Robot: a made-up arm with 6 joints.
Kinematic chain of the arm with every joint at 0, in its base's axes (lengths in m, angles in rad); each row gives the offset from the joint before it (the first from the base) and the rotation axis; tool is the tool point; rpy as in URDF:
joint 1: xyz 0 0 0.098 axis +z
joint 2: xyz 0 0 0 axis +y
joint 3: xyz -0.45 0 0.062 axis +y
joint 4: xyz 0.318 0 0.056 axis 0.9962 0 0.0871
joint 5: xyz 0 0 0 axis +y
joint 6: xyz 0.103 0 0.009 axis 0.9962 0 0.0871
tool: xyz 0 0 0 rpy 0 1.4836 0
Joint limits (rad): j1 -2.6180..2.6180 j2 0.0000..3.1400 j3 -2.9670..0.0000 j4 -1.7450..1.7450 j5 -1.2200..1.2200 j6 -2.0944..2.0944
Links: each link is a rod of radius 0.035 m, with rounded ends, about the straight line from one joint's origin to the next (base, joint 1, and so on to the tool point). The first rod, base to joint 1, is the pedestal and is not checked.
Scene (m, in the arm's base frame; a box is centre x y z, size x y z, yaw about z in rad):
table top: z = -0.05
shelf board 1: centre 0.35 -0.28 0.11 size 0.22 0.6 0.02 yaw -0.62
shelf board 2: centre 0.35 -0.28 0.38 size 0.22 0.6 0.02 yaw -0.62
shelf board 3: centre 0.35 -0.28 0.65 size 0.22 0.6 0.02 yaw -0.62
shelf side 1: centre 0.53 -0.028 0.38 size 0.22 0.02 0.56 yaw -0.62
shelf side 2: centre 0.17 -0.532 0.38 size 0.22 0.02 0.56 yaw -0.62
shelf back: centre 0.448 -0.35 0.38 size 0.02 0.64 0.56 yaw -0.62
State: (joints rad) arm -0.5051 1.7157 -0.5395 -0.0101 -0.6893 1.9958
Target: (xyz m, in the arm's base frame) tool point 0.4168 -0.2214 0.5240
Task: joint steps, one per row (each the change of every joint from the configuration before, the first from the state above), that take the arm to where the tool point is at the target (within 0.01 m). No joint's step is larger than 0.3 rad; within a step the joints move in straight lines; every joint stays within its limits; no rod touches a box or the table.
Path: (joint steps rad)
1: 0.0466 -0.1855 0.2126 -0.0152 0.0107 0.0000
2: 0.0467 -0.1855 0.2127 -0.0153 0.0106 0.0000
3: 0.0112 -0.0931 -0.2078 -0.0021 -0.0322 0.0000
4: 0.0113 -0.0931 -0.2077 -0.0022 -0.0321 0.0000
5: 0.0113 -0.0931 -0.2078 -0.0022 -0.0322 0.0000
6: -0.0560 0.2551 -0.2230 0.0180 -0.0012 0.0000
7: -0.0560 0.2550 -0.2229 0.0180 -0.0011 0.0000

